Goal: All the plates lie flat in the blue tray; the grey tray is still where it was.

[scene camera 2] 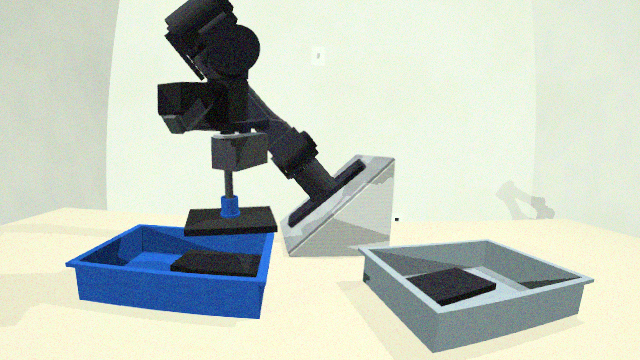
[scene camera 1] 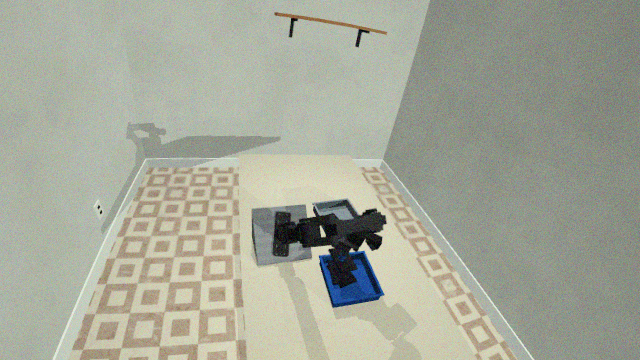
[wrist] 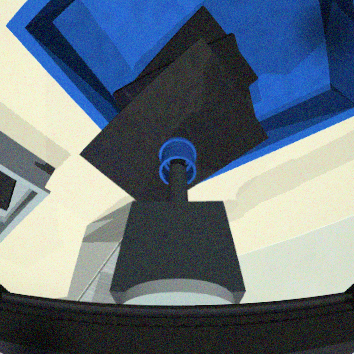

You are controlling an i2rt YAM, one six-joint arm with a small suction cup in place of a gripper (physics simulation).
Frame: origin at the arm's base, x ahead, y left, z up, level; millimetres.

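Seen in the pictures: hand, its tool point: [scene camera 2: 230, 221] [scene camera 1: 340, 260] [wrist: 177, 147]; arm's base, origin of its link: [scene camera 2: 327, 194] [scene camera 1: 281, 234].
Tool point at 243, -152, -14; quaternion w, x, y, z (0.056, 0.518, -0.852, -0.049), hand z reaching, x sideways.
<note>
Offsets run from my tool point to a thing's top centre, as dx, dy, dz. "spot": to the spot under its first point.
My suction cup [scene camera 2: 229, 209] [wrist: 177, 160] is shut on a black plate @[+10, +1, +19] [scene camera 2: 256, 220] [wrist: 150, 115]. It holds the plate nearly level, just above the rim of the blue tray @[+38, -61, -31] [scene camera 1: 365, 285] [scene camera 2: 170, 297] [wrist: 280, 40]. In the wrist view part of this plate overhangs the rim. Below it, inside the blue tray, a black plate [scene camera 2: 220, 262] [wrist: 175, 45] and another black plate @[spot: +24, -76, -59] [wrist: 235, 60] overlap; the held plate partly hides them. Another black plate @[+55, +310, -69] [scene camera 2: 452, 285] [wrist: 5, 187] lies in the grey tray @[+88, +327, -31] [scene camera 1: 345, 212] [scene camera 2: 510, 315] [wrist: 30, 200]. In scene camera 1 the arm hides the cup.
The arm's grey wedge base [scene camera 1: 267, 250] [scene camera 2: 350, 220] stands behind the trays in scene camera 2, between them. A wooden shelf [scene camera 1: 330, 21] is on the far wall, high above the table. The trays stand apart from each other.
</note>
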